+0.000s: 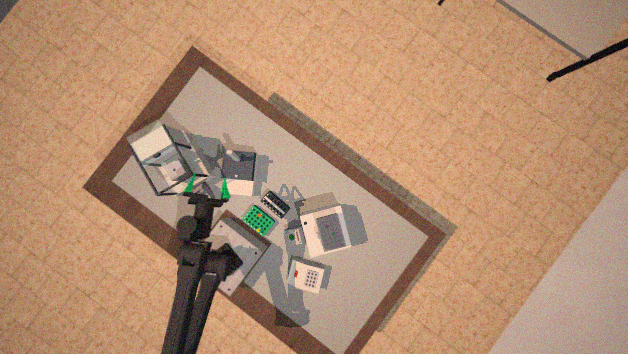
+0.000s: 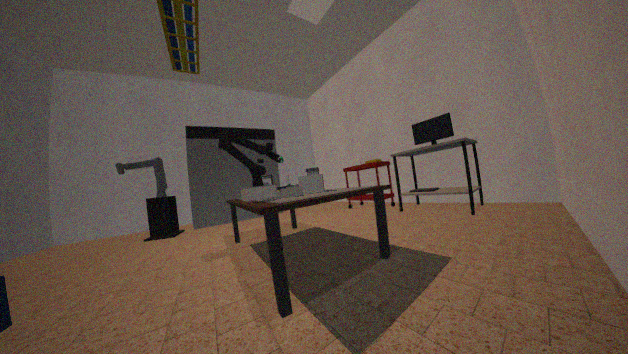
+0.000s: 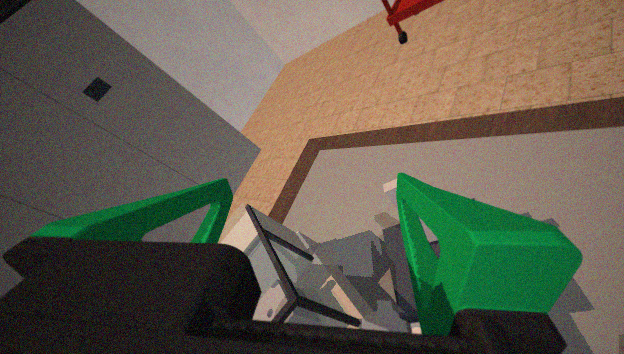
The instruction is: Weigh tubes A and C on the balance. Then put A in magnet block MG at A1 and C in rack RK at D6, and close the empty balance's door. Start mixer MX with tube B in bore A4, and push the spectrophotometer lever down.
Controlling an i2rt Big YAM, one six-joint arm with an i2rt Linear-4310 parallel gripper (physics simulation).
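Seen in the pictures: gripper, between the fingertips: [image 1: 210, 175] [image 2: 280, 160] [image 3: 308, 185]; arm's base, origin of its link: [image 1: 227, 259] [image 2: 258, 186].
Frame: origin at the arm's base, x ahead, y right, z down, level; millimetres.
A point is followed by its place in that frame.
Note:
My gripper [image 1: 209, 178] {x 254, y -251, z -249 mm} [image 3: 308, 185] {x 254, y -251, z -249 mm} has its green fingers spread wide, open and empty, above the table close to the balance. The balance [image 1: 150, 144] {x 113, y -550, z -107 mm} [image 3: 272, 250] {x 180, y -431, z -111 mm} is a white and glass box with dark edges at the table's left end. A green rack [image 1: 258, 220] {x 192, y -42, z 71 mm} with an orange and a yellow spot on top stands mid-table; tube letters are not readable. A black block [image 1: 275, 204] {x 304, y -45, z 54 mm} with light stripes, perhaps the magnet block, stands beside it. A dark-topped device [image 1: 239, 165] {x 303, y -283, z 20 mm} stands right of the balance. Which device is the mixer and which the spectrophotometer is unclear.
A large white device [image 1: 310, 240] {x 332, y 173, z -35 mm} with a dark panel, a small box with a green knob [image 1: 291, 237] {x 265, y 116, z 30 mm} and a white keypad unit [image 1: 308, 275] {x 212, y 293, z 31 mm} stand right of the rack. A grey plate [image 1: 240, 250] {x 66, y 8, z -1 mm} lies at the table's near edge, partly under the arm.

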